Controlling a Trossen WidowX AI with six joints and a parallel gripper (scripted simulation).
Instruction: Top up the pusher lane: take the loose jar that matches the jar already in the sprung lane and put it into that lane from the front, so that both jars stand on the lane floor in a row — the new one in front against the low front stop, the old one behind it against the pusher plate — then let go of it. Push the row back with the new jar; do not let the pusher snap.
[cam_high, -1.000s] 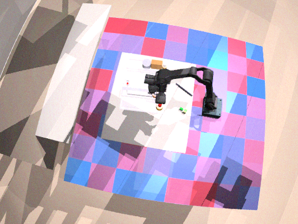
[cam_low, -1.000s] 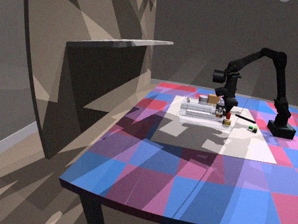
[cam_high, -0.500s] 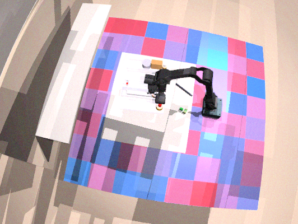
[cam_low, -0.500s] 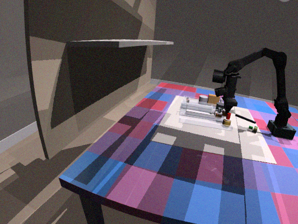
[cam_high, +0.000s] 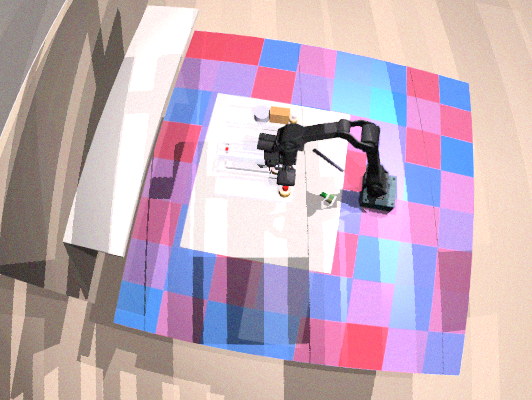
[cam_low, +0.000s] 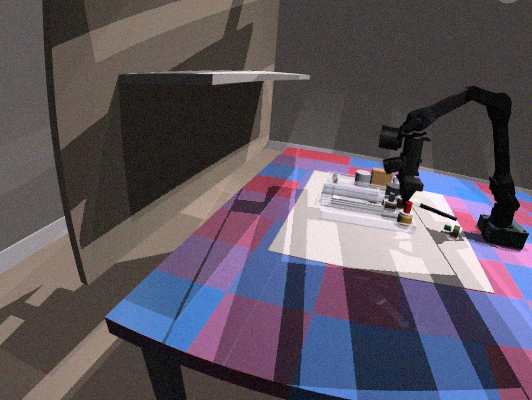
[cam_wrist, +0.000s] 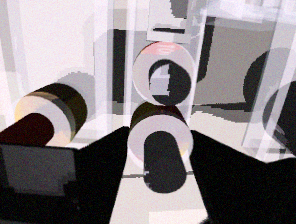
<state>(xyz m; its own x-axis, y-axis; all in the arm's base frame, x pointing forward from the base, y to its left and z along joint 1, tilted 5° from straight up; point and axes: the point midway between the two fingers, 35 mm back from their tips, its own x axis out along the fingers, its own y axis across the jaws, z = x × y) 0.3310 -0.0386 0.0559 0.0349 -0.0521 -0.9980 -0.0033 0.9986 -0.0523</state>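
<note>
The lane rack lies 14 cm ahead of my gripper tip, 3 cm to the right of it and 3 cm below it. Also, from my gripper tip: box: 5 cm ahead, 22 cm to the right, 1 cm below; then dark rod: 15 cm behind, 7 cm to the right, 4 cm below.
</note>
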